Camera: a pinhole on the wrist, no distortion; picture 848 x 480 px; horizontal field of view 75.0 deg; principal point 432.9 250.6 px. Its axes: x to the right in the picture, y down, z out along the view. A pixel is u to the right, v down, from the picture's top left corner.
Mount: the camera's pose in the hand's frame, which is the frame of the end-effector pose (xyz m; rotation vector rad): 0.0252 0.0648 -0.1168 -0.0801 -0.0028 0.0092
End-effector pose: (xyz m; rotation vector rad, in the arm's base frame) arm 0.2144 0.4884 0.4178 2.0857 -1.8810 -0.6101
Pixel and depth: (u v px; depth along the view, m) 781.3 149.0 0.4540
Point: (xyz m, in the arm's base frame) 0.0549 0.2063 0.0865
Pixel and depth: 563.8 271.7 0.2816
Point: 0.0566 0.3996 0.3089
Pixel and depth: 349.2 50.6 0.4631
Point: 0.0987 0.5699 0.0794
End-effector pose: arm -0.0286 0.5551 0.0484 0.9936 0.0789 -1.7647
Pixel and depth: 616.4 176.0 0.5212
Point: -0.2535 0.1898 0.2015
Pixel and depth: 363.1 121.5 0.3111
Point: -0.1290 0.4613 0.1941
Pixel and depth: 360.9 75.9 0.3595
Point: -0.1881 0.4578 0.2179
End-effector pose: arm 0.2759 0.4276 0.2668 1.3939 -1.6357 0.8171
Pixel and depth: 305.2 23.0 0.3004
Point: 0.2797 0.2733 0.1389
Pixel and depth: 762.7 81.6 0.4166
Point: 0.2342 0.0287 0.3687
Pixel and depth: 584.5 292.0 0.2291
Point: 0.1531 0.3096 0.2973
